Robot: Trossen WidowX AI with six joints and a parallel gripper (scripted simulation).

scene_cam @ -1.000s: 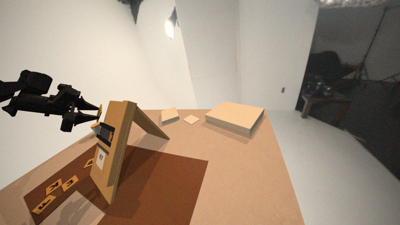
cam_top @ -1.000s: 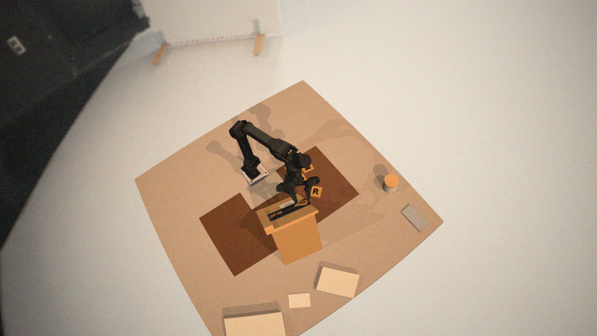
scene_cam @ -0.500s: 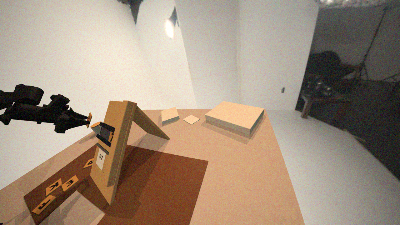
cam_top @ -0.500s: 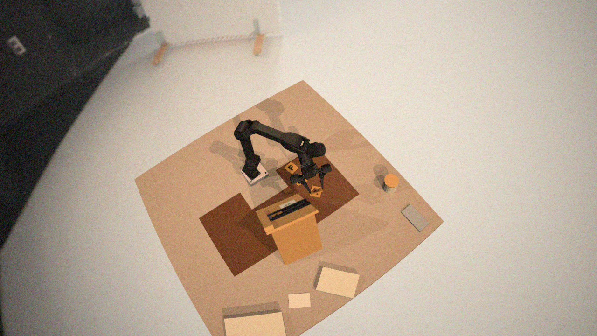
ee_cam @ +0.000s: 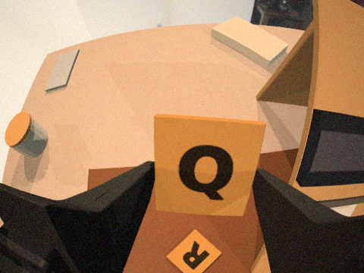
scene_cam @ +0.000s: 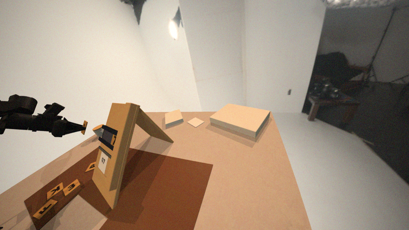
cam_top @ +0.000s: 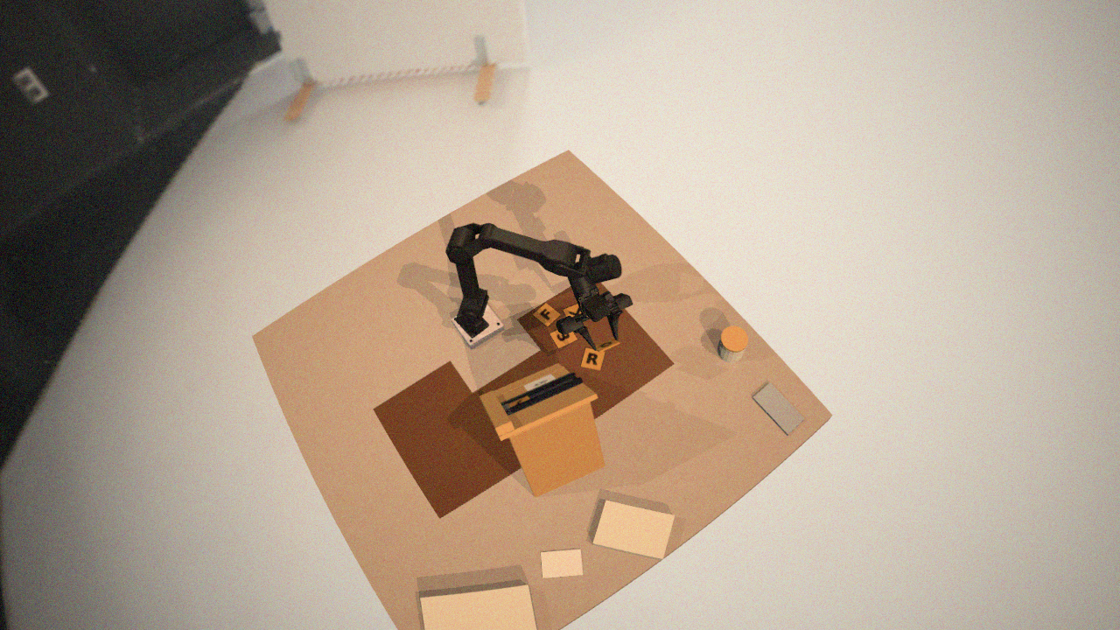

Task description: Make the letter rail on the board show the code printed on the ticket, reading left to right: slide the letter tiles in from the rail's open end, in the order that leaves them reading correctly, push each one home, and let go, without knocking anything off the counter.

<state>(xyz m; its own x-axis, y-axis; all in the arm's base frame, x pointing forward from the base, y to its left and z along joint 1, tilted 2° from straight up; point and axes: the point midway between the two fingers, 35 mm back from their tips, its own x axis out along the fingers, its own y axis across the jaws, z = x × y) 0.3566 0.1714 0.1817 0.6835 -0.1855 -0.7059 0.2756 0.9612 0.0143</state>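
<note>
My gripper tip is now 8 cm past the white ticket, 16 cm to the left of it and 11 cm above it. The rest, counted from my gripper tip: large box (33 cm ahead, 70 cm to the right, 18 cm below); small card (31 cm ahead, 43 cm to the right, 19 cm below); grey block (40 cm ahead, 29 cm to the left, 19 cm below).
</note>
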